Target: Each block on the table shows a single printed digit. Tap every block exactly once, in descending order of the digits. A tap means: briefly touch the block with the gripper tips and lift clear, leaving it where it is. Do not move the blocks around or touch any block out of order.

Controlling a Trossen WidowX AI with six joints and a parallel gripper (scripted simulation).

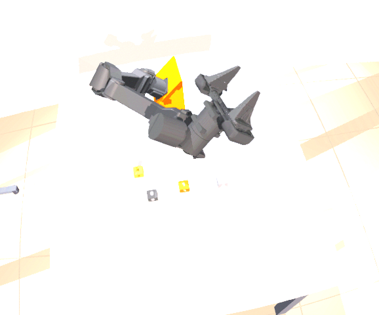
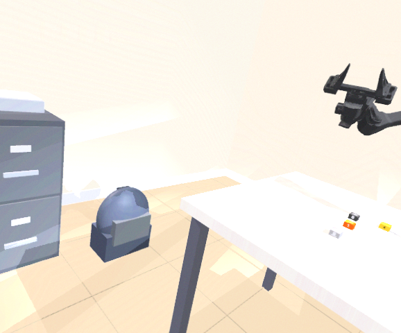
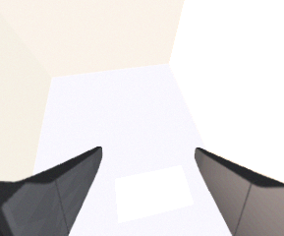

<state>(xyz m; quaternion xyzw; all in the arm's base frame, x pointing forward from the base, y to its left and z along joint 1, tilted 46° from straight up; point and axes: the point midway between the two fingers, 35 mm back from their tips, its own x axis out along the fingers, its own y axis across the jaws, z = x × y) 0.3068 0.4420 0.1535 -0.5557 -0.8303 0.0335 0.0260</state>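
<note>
Now: gripper tip 12 cm past the yellow block, 32 cm to the left of it and 51 cm above it. From my gripper tip the other things lie so: orange block: 6 cm behind, 17 cm to the right, 51 cm below.
</note>
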